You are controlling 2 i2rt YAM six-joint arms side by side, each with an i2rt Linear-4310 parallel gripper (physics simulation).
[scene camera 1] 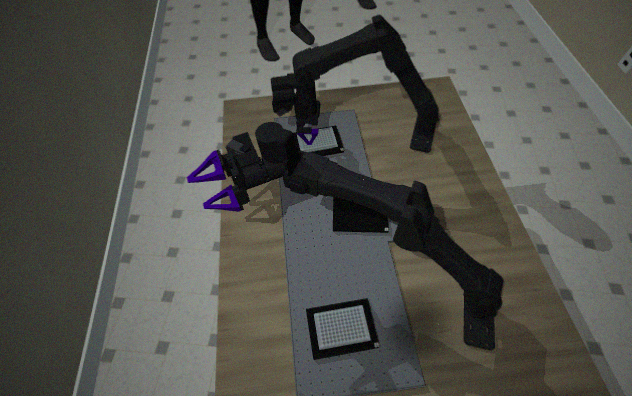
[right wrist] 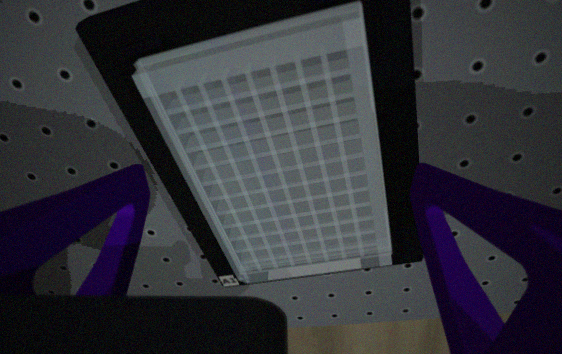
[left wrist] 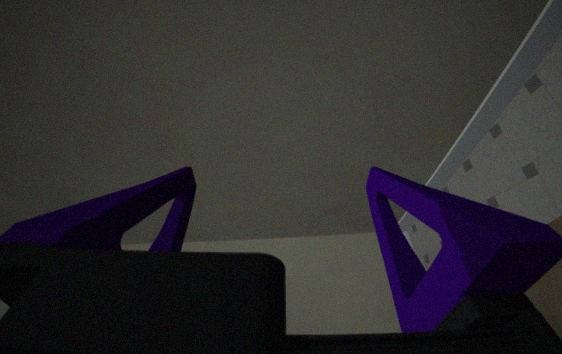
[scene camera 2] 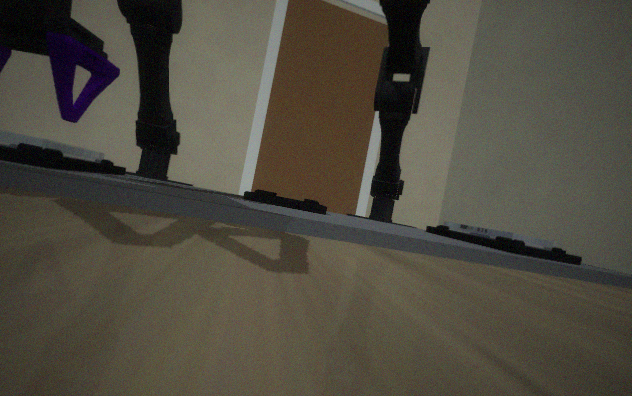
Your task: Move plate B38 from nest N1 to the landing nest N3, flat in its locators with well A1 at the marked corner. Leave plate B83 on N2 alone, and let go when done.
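Observation:
A clear well plate (scene camera 1: 327,138) (scene camera 2: 80,152) (right wrist: 280,150) lies in the far black nest (scene camera 1: 340,139) (scene camera 2: 90,164) (right wrist: 395,125), whose corner tag reads A1. Another plate (scene camera 1: 342,327) (scene camera 2: 520,239) lies in the near nest (scene camera 1: 312,332) (scene camera 2: 540,254). The middle nest (scene camera 1: 357,217) (scene camera 2: 285,201) shows no plate; the left arm partly covers it. Plate and nest names are unreadable. My right gripper (scene camera 1: 309,143) (scene camera 2: 30,112) (right wrist: 280,178) is open above the far plate, fingers apart from it. My left gripper (scene camera 1: 197,193) (left wrist: 281,176) is open and empty, beyond the table's left edge.
The grey perforated board (scene camera 1: 332,270) (scene camera 2: 360,235) carries the nests on the wooden table (scene camera 1: 255,300) (scene camera 2: 250,320). In scene camera 1 my left arm (scene camera 1: 370,192) crosses above the board, near the right gripper. A person's feet (scene camera 1: 267,49) show behind the table.

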